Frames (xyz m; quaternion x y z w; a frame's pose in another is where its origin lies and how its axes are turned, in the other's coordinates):
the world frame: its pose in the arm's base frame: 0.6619 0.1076 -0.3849 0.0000 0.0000 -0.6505 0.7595
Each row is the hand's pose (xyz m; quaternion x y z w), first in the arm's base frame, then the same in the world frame.
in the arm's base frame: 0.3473 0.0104 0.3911 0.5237 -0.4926 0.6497 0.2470
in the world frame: 0.0477 -0.3258 0.7760 -0.7182 0.0335 -0.6541 0.2350
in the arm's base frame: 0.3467 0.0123 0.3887 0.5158 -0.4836 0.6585 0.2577
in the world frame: 0.0457 -0.3261 0.7736 -0.7064 0.0318 -0.6678 0.2326
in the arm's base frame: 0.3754 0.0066 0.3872 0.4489 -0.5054 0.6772 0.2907
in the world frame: 0.0558 -0.2986 0.7721 -0.6697 0.0918 -0.7034 0.2197
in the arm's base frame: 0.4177 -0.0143 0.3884 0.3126 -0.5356 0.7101 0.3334
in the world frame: 0.0829 -0.2600 0.7733 -0.5858 0.2034 -0.7562 0.2087
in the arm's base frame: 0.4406 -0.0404 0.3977 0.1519 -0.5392 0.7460 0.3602
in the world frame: 0.1122 -0.2414 0.7826 -0.4661 0.3107 -0.8009 0.2117
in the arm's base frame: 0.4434 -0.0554 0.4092 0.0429 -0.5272 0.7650 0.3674
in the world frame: 0.1275 -0.2410 0.7941 -0.3755 0.3725 -0.8200 0.2186
